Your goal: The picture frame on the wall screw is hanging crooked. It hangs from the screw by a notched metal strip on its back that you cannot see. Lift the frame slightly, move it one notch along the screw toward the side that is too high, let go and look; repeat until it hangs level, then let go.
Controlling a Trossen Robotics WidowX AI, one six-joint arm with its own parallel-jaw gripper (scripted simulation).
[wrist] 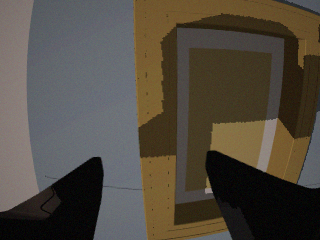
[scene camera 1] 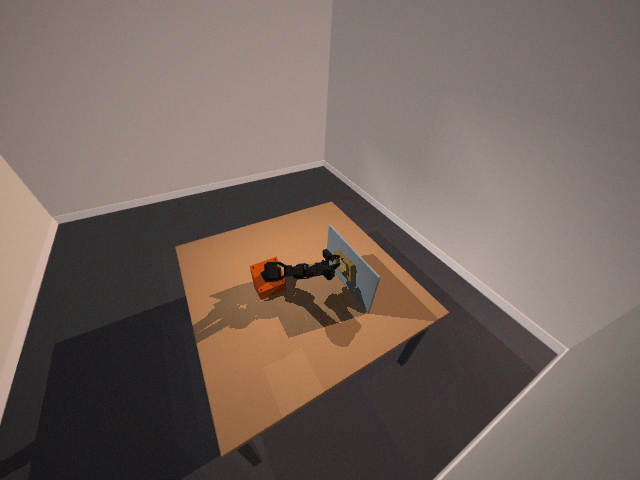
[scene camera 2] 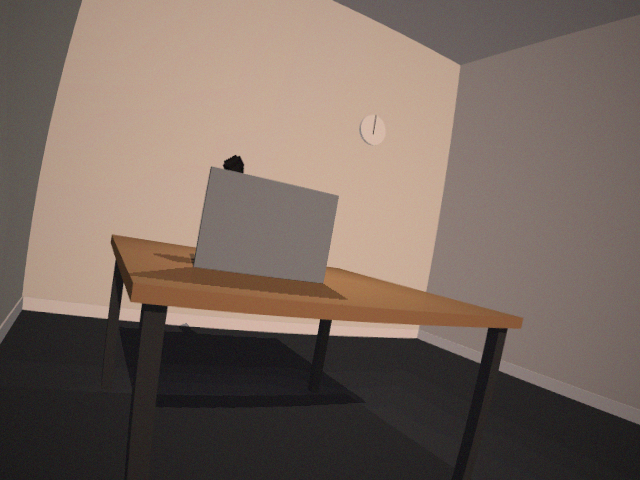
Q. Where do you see a blue-grey wall panel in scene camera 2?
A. At 250, 225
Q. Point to a blue-grey wall panel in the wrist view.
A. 81, 86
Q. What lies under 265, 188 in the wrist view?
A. My gripper.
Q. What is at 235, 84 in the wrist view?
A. A picture frame.
